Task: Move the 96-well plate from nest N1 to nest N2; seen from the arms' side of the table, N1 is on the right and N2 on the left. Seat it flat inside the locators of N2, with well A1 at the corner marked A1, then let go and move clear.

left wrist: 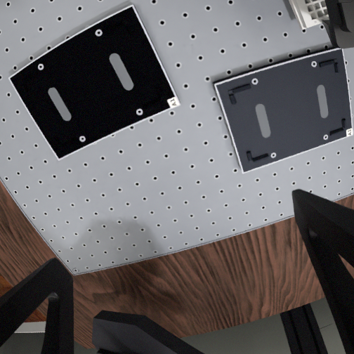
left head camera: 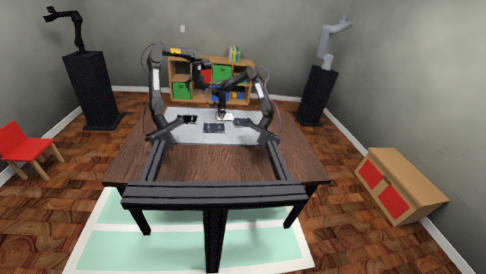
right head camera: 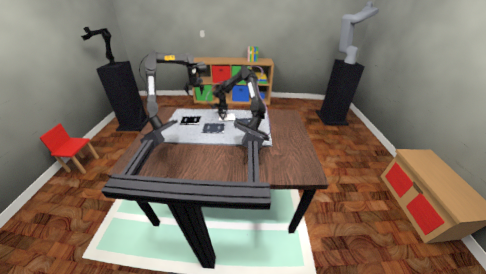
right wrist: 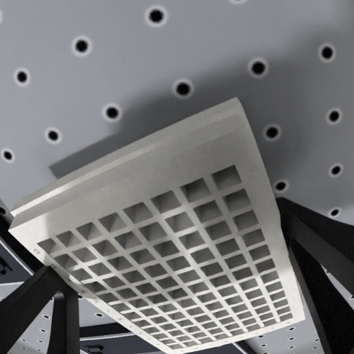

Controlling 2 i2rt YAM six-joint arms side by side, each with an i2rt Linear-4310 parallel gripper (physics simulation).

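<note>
The white 96-well plate is between the fingers of my right gripper, above the grey board behind the nests. Its shadow falls on the board; a corner shows at the top right of the left wrist view. The right nest carries no plate. The left black nest is empty, with an A1 label at one corner; its locators are too dark to see. My left gripper is open and empty, high above the board.
A third, dark blue nest with corner locators lies empty between the other two. The nests lie on a perforated grey board on the wooden table.
</note>
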